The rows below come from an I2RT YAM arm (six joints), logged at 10 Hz.
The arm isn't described. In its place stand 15 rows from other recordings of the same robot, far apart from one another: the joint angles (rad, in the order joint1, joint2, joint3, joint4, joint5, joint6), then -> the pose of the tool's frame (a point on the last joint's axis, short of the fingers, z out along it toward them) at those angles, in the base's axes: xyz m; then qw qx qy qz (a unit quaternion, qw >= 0).
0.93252 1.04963 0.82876 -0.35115 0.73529 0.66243 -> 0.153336 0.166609 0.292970 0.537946 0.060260 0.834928 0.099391
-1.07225 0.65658 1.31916 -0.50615 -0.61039 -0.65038 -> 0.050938 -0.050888 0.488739 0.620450 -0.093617 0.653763 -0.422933
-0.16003 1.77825 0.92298 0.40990 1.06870 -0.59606 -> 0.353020 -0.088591 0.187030 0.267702 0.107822 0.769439 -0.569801
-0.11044 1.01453 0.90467 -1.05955 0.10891 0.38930 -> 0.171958 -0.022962 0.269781 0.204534 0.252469 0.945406 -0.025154
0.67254 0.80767 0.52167 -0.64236 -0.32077 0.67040 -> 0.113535 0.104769 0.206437 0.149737 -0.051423 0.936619 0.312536
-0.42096 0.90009 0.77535 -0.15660 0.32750 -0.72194 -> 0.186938 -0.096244 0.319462 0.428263 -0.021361 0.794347 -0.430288
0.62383 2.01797 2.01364 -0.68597 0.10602 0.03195 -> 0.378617 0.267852 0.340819 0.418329 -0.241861 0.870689 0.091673
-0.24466 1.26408 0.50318 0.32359 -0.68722 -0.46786 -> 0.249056 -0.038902 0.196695 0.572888 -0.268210 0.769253 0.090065
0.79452 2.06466 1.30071 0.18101 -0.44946 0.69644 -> 0.305727 0.333433 0.161410 0.206490 -0.147596 0.852126 0.457666
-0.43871 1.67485 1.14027 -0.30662 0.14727 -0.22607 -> 0.325143 -0.158329 0.221467 0.313894 0.124966 0.923618 -0.181062
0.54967 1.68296 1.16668 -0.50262 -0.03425 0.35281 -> 0.297540 0.183719 0.213769 0.237967 -0.099182 0.956911 0.133624
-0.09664 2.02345 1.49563 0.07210 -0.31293 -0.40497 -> 0.473044 -0.034847 0.231879 0.539101 -0.210179 0.815593 -0.001618
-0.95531 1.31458 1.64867 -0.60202 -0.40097 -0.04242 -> 0.165985 -0.210668 0.477636 0.597532 0.235093 0.752728 -0.145211
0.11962 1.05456 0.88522 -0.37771 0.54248 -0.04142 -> 0.231079 0.009263 0.306598 0.480674 0.063248 0.847788 -0.214961
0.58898 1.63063 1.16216 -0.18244 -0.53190 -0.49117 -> 0.293269 0.217642 0.256514 0.416266 -0.544627 0.681529 0.256168
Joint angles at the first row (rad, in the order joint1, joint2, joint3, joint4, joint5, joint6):
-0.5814 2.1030 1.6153 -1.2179 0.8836 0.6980
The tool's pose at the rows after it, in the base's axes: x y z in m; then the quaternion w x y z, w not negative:
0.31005 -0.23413 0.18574 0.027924 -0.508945 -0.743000 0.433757
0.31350 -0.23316 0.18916 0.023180 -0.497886 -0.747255 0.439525
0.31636 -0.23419 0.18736 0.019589 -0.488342 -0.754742 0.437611
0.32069 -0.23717 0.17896 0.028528 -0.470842 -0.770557 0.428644
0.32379 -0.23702 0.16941 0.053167 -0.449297 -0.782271 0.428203
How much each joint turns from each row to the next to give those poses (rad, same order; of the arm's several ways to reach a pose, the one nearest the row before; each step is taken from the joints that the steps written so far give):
0.0061 -0.0030 0.0046 0.0152 0.0107 -0.0183
0.0077 -0.0015 0.0107 0.0062 0.0138 -0.0261
0.0016 0.0030 -0.0015 0.0306 -0.0030 -0.0382
-0.0016 0.0245 0.0061 0.0277 -0.0184 -0.0583
0.0046 0.0353 0.0154 -0.0230 0.0014 -0.0293

